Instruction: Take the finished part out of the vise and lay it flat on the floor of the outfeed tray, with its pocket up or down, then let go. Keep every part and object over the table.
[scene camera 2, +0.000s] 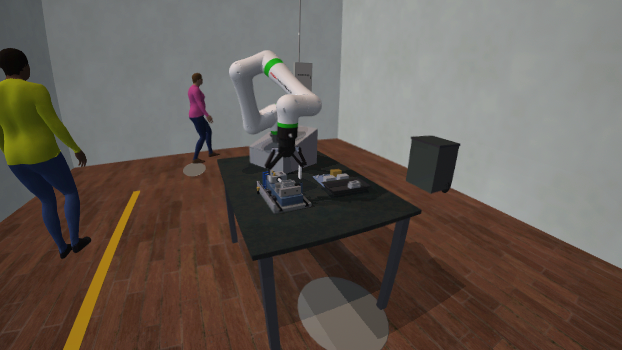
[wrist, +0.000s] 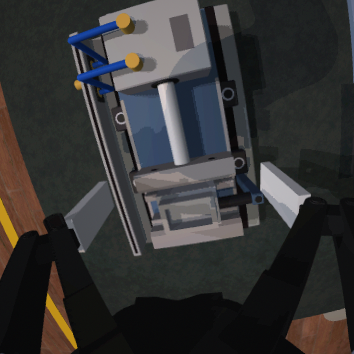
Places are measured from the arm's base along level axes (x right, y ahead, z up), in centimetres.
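Pixels of known places: gripper, fingertip midpoint: (scene camera 2: 285, 179) (wrist: 183, 185).
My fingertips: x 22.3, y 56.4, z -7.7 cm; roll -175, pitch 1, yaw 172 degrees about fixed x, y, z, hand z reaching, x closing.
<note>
Ahead of a thing's pixels: the offset from my fingertips to its top centre. "pt": to the spot under its first point.
The finished part @[dx +0.3, dy +3.1, dz +0.2 cm] (wrist: 192, 211), a light grey block with its square pocket facing up, sits between the jaws of the vise @[dx +0.3, dy -3.7, dz -1.3 cm] (wrist: 184, 174) (scene camera 2: 290, 198). My gripper (wrist: 183, 185) (scene camera 2: 285, 171) is wide open and empty above the vise. In the wrist view its pads stand apart on the left and right of the part, outside the vise body; their exact height is hard to tell. A dark tray @[pt dx -32.1, dy +9.5, dz -9.5 cm] (scene camera 2: 348, 192), which looks like the outfeed tray, lies on the table right of the vise and holds a light piece @[dx -39.7, dy +4.7, dz -6.6 cm] (scene camera 2: 354, 184).
A black cylinder @[pt dx -4.6, dy +3.4, dz -1.7 cm] (wrist: 236, 200) on a blue link reaches toward the part's right side. Blue rods with yellow ends @[pt dx +1.2, dy -11.4, dz -0.2 cm] (wrist: 133, 61) rise at the vise's rear left. A light blue tray @[pt dx -28.5, dy -15.7, dz -10.5 cm] (scene camera 2: 318, 179) with pale blocks and an orange block @[dx -41.7, dy -16.7, dz -6.9 cm] (scene camera 2: 335, 171) are behind the dark tray. Two people stand left of the table (scene camera 2: 325, 220).
</note>
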